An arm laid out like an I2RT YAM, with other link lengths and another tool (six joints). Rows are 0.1 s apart.
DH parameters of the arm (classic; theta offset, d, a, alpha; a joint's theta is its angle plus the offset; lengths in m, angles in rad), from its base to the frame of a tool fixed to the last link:
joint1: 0 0.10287 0.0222 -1.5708
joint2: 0 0 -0.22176 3.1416
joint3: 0.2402 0 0.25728 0
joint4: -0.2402 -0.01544 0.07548 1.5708
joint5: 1.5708 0.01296 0 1.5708
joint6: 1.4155 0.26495 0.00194 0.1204
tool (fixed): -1.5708 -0.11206 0 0
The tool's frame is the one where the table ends.
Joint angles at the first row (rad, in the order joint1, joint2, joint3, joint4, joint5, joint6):
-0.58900 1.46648 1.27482 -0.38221 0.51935 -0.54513
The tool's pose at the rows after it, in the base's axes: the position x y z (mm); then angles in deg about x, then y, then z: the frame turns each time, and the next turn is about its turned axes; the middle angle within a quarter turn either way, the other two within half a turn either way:
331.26, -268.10, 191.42, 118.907, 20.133, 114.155
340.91, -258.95, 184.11, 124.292, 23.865, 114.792
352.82, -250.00, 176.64, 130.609, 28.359, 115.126
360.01, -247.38, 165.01, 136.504, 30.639, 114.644
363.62, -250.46, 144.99, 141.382, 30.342, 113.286
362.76, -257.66, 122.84, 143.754, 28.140, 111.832
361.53, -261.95, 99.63, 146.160, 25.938, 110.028
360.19, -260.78, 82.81, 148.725, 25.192, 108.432
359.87, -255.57, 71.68, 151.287, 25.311, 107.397
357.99, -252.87, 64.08, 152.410, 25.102, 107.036
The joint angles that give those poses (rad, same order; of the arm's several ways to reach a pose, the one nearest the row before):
-0.59126 1.48459 1.30386 -0.44880 0.41694 -0.47861
-0.60001 1.50511 1.32925 -0.49155 0.30642 -0.42690
-0.61578 1.53675 1.35899 -0.52306 0.17114 -0.37817
-0.63863 1.58355 1.38817 -0.54937 0.06713 -0.34578
-0.65940 1.64865 1.41081 -0.56535 0.01032 -0.33451
-0.67419 1.70955 1.41984 -0.56588 0.00748 -0.34414
-0.68313 1.76916 1.42531 -0.56604 0.00767 -0.35702
-0.68983 1.80329 1.41812 -0.56446 -0.01267 -0.36788
-0.69152 1.81968 1.40532 -0.56376 -0.04239 -0.36779
-0.69318 1.82461 1.38719 -0.55599 -0.05285 -0.36682

